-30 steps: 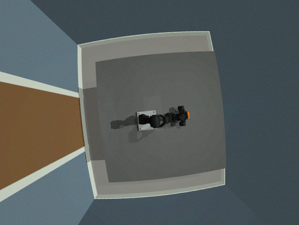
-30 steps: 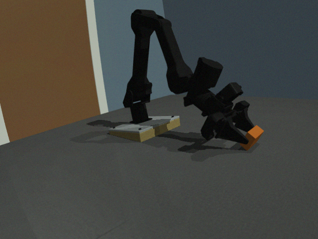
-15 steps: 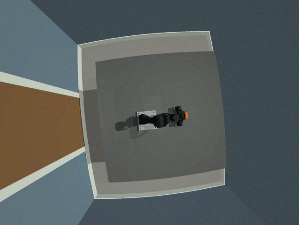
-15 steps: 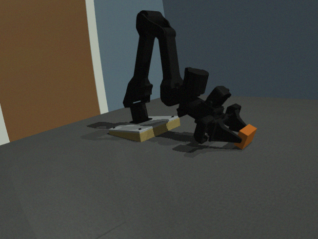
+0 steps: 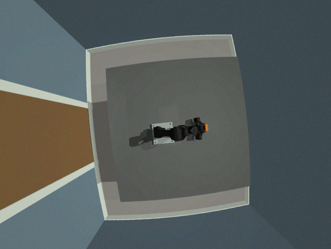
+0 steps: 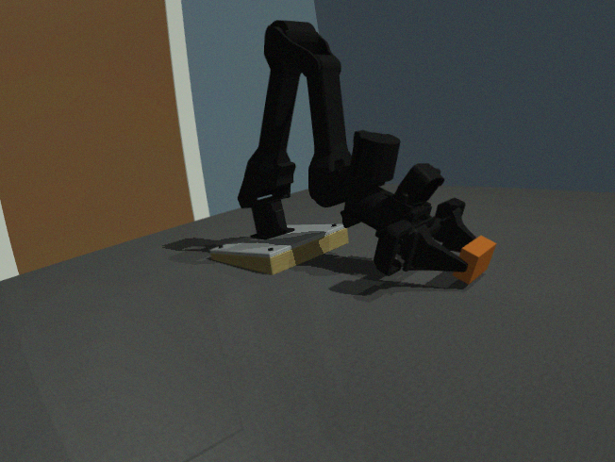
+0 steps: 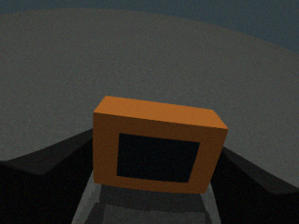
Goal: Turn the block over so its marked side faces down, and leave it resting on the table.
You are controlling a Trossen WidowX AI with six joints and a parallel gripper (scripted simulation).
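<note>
Now: gripper tip 1 cm past the orange block.
</note>
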